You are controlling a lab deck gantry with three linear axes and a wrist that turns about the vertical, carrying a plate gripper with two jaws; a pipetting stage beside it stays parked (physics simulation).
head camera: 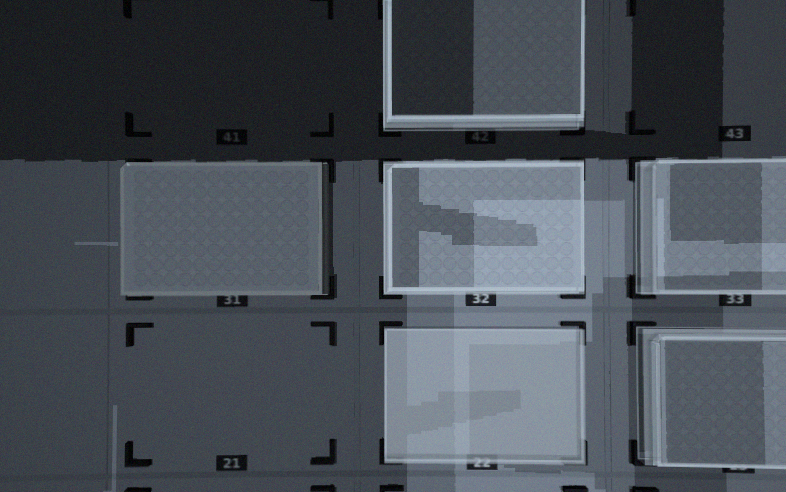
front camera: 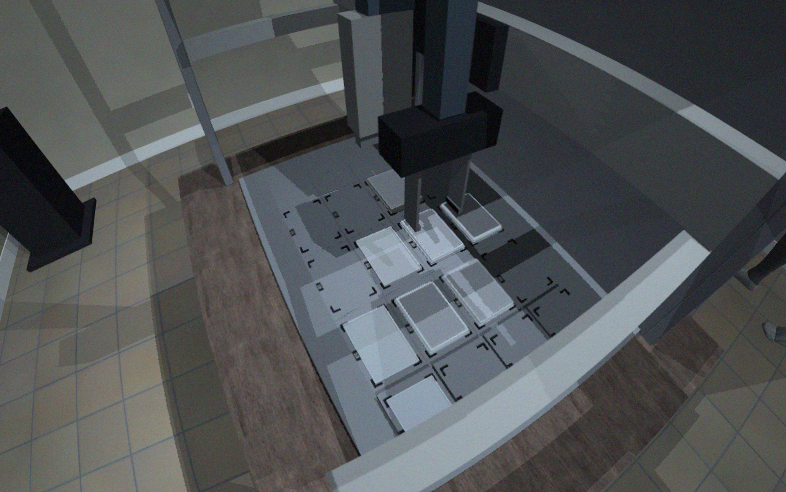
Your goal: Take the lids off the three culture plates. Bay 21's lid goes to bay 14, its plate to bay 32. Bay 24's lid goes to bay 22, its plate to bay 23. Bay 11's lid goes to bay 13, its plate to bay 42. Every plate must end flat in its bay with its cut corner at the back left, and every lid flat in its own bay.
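Frame: origin at the robot's base, x ahead, y left, z up, level; centimetres.
Where they show: gripper, fingertip midpoint: (front camera: 433,215); robot's base at its link origin: (front camera: 285,214).
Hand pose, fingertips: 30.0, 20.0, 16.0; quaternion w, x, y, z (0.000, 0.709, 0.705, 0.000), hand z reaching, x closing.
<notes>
Each offset is from my fingertips to the top centre of the thing, as dx, dy, dz. "*": to the spot under its first point.
My gripper (front camera: 435,220) is open, raised above the area of bays 32 and 42, with no plate or lid visible between its jaws. It does not show in the head view. A culture plate {-7.2, +16.4, -14.6} (front camera: 483,220) (head camera: 522,58) sits in bay 42; its back edge is cut off in the head view. A plate {-7.2, +5.7, -14.6} (front camera: 440,243) (head camera: 498,261) lies flat in bay 32, cut corner back left. Another plate {+9.2, -5.0, -14.6} (front camera: 432,319) (head camera: 713,406) sits in bay 23, cut corner back left. Flat lids lie in bay 22 {* -6.9, -5.2, -15.2} (front camera: 387,255) (head camera: 481,371), bay 13 {* +9.7, -16.0, -15.2} (front camera: 379,345) and bay 14 {* +22.3, -15.8, -13.8} (front camera: 418,403).
Further plates stand in bay 31 {* -23.4, +3.9, -14.6} (front camera: 387,190) (head camera: 220,226) and bay 33 {* +10.2, +5.6, -14.6} (front camera: 481,292) (head camera: 713,203), close beside the others. A pale bar (front camera: 522,394) crosses the front of the deck. A grey column (front camera: 362,75) stands at the back.
</notes>
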